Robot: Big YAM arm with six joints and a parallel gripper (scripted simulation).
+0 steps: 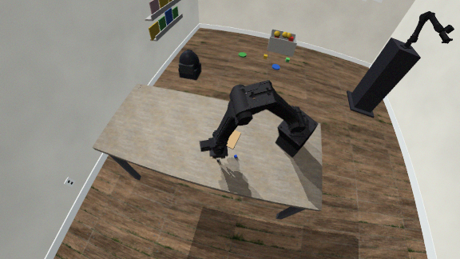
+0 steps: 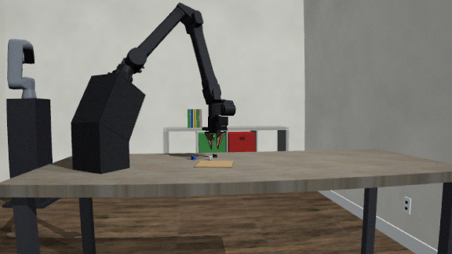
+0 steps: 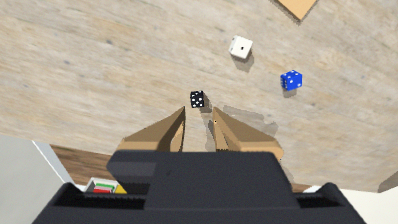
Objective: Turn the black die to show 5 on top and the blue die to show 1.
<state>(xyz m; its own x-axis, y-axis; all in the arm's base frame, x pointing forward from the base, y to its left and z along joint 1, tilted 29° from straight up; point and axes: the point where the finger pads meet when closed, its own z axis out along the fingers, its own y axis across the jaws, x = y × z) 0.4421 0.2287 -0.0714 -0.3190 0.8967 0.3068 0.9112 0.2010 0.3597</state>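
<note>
Now: hand 4 cm above the black die. The rest, counted from my hand: blue die: 10 cm behind, 6 cm to the right, 4 cm below; white die: 7 cm to the right, 4 cm below, 2 cm behind; tan mat: 19 cm to the right, 5 cm below.
</note>
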